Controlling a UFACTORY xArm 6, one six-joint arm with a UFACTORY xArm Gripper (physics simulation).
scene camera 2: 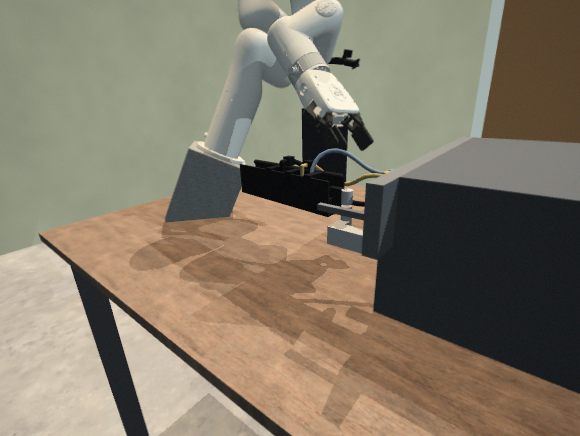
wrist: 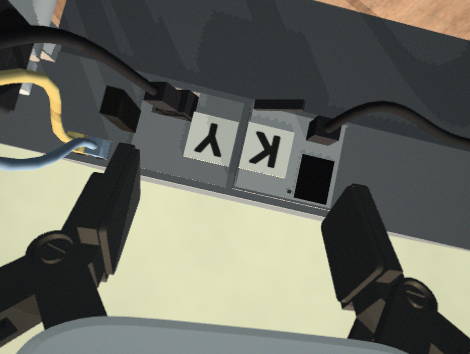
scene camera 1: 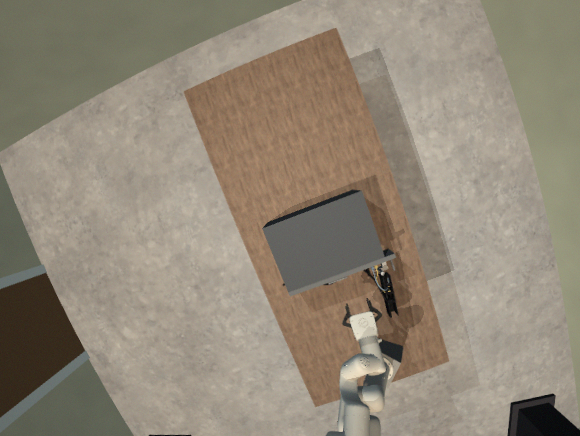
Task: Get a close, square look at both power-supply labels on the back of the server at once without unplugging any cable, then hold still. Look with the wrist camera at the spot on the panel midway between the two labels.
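Frame: origin at the arm's base, x ahead, y left, z up, level; centimetres.
Seen in the pictures: gripper, fingertip midpoint: (scene camera 2: 355, 147) (wrist: 241, 188) (scene camera 1: 357, 302); arm's base at its link origin: (scene camera 2: 219, 154).
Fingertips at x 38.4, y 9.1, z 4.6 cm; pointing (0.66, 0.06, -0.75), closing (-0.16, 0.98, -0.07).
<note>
Offsets run from my fingertips to a thing's top centre. "spot": to the spot under its first point. Level surfaces: height alone.
The server @(dz +0.0, dx +23.6, dy +10.4 cm) (scene camera 1: 322, 245) (scene camera 2: 475, 260) is a dark box on the table. In the wrist view its back panel @(spot: dz -6.0, dx +9.1, dy +17.2 cm) (wrist: 400, 165) slopes down to the right, about 13 degrees off level. A pale label "Y" @(dz -2.4, dx +12.9, dy +0.6 cm) (wrist: 211, 139) and a pale label "K" @(dz -2.4, dx +10.9, dy +5.0 cm) (wrist: 266, 150) show whole, side by side and upside down. The spot midway between them lies slightly above the picture's centre. Black cables with plugs @(dz -6.0, dx +13.5, dy -3.8 cm) (wrist: 167, 97) @(spot: dz -6.4, dx +8.0, dy +8.1 cm) (wrist: 322, 131) sit beside the labels, plugged in. My gripper (scene camera 1: 358, 302) (scene camera 2: 354, 142) (wrist: 241, 188) is open and empty, in front of the back panel and apart from it.
A black cable-management arm (scene camera 1: 387, 292) (scene camera 2: 285, 187) sticks out from one side of the server's back, near my gripper. A yellow cable @(spot: dz -2.8, dx +8.7, dy -10.1 cm) (wrist: 55, 105) and a blue cable @(spot: dz +0.9, dx +6.1, dy -9.7 cm) (wrist: 30, 162) run to ports at the wrist view's left. The wooden table @(dz -19.5 cm) (scene camera 1: 280, 110) (scene camera 2: 150, 300) carries the server.
</note>
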